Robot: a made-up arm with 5 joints.
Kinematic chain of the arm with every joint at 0, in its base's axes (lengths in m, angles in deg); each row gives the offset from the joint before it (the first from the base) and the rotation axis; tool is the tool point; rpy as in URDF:
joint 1: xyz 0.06 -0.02 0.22 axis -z
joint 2: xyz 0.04 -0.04 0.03 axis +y
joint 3: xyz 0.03 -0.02 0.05 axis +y
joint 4: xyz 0.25 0.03 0 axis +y
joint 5: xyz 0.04 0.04 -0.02 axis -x
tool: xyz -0.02 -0.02 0 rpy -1.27 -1.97 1.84
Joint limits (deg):
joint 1: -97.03..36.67
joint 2: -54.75..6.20
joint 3: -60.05..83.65
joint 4: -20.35..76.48
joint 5: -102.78..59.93
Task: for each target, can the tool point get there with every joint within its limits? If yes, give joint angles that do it. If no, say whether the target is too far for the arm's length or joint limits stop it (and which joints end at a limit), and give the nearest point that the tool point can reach.
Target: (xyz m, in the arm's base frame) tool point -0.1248 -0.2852 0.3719
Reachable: no: joint limits stop it (at a limit: joint 2, joint 3, joint 4, joint 5) | nearest point 0.0025 -0.1026 0.5463 | short by 0.283 m
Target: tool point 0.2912 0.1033 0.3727
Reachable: yes | joints -29.06 -35.23 10.71 56.81 -43.26
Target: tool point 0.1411 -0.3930 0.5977
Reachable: no: too far | nearest point 0.2424 -0.1680 0.5231 | short by 0.258 m
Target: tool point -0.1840 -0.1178 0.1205
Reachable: no: joint limits stop it (at a limit: joint 1, joint 2, joint 3, joint 5) | nearest point 0.0412 0.0145 0.0668 | short by 0.267 m
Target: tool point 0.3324 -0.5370 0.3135
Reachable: no: too far | nearest point 0.3378 -0.2383 0.3069 | short by 0.299 m
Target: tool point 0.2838 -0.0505 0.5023
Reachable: yes | joints 7.30 -15.13 -43.01 20.11 -53.93
